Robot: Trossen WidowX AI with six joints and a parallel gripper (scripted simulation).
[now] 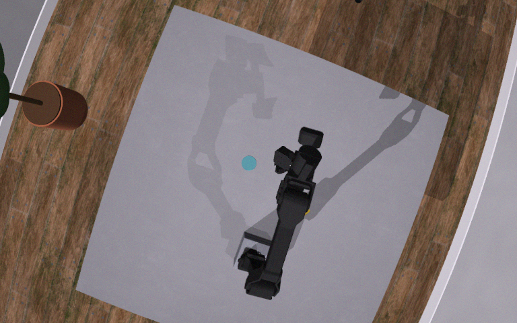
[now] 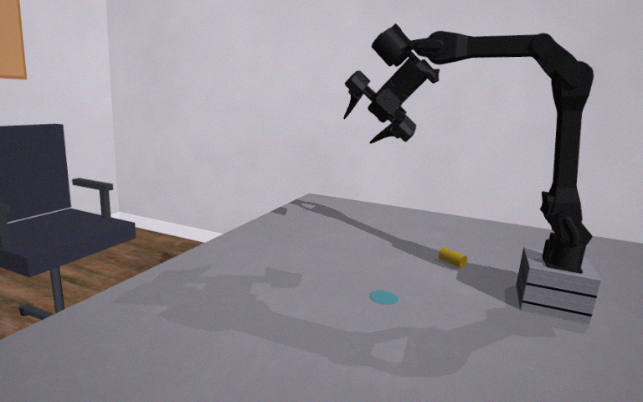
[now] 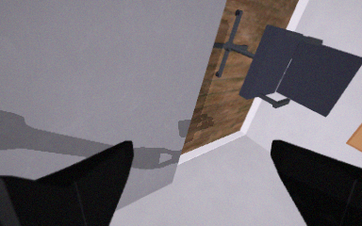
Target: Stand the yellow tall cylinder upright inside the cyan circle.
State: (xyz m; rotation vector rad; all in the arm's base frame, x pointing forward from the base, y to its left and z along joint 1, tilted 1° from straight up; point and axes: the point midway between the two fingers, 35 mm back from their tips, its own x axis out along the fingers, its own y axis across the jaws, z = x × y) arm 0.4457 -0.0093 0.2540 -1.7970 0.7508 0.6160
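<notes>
Now: hand 34 cm above the yellow cylinder, 22 cm past it and 13 cm to the left of it. From my hand the other things lie so: cyan circle 35 cm below, 14 cm to the left, 11 cm behind.
</notes>
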